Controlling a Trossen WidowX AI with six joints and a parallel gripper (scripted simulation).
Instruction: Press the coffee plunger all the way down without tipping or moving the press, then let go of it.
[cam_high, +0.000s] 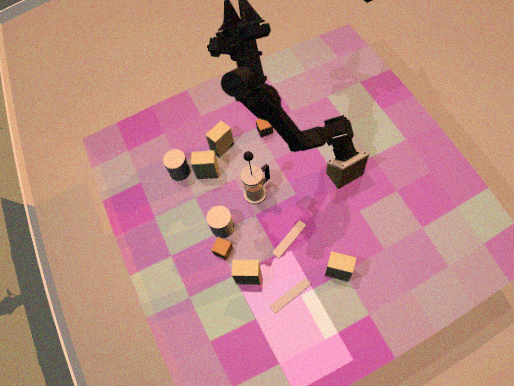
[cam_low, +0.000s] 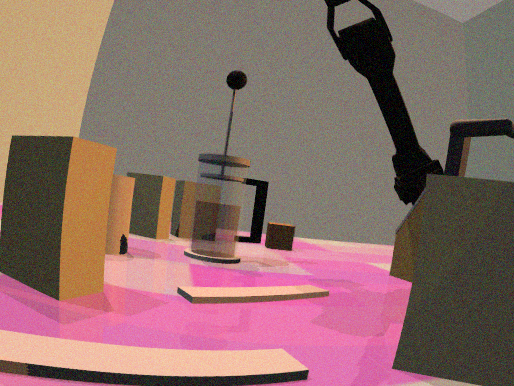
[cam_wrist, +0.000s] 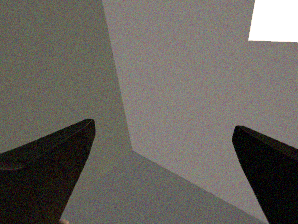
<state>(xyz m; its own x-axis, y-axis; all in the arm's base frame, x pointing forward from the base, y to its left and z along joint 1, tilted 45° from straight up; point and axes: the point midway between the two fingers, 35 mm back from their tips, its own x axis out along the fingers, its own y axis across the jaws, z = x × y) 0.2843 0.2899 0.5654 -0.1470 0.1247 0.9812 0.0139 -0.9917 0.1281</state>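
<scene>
My gripper tip is now 620 mm above the coffee press, 100 mm to the right of it and 60 mm short of it.
</scene>
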